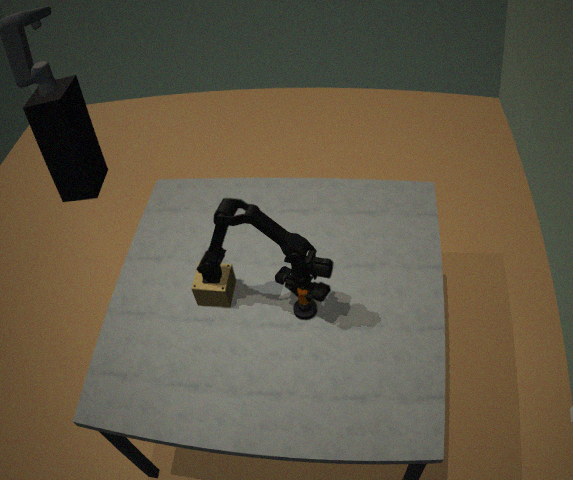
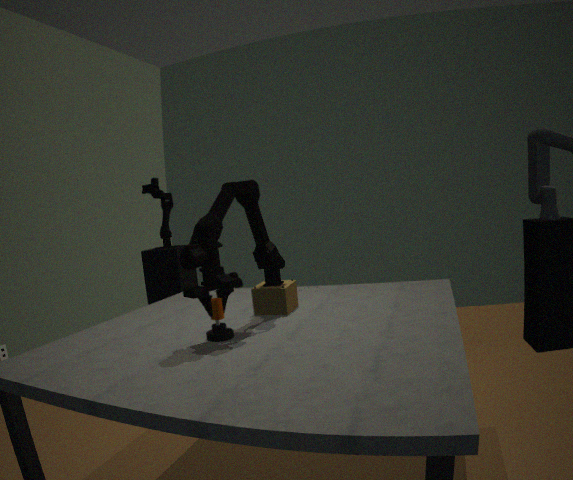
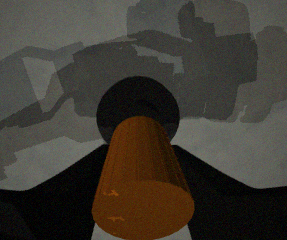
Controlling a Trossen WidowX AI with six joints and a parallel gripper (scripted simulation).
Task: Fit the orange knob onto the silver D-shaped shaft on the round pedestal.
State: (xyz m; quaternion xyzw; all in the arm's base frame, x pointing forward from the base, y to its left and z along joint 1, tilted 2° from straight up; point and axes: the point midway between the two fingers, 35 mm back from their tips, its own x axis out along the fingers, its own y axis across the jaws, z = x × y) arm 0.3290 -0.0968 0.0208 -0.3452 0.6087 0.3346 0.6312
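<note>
Now: the orange knob 30 mm above my gripper tip. Also, from my gripper tip: round pedestal: 40 mm below.
</note>
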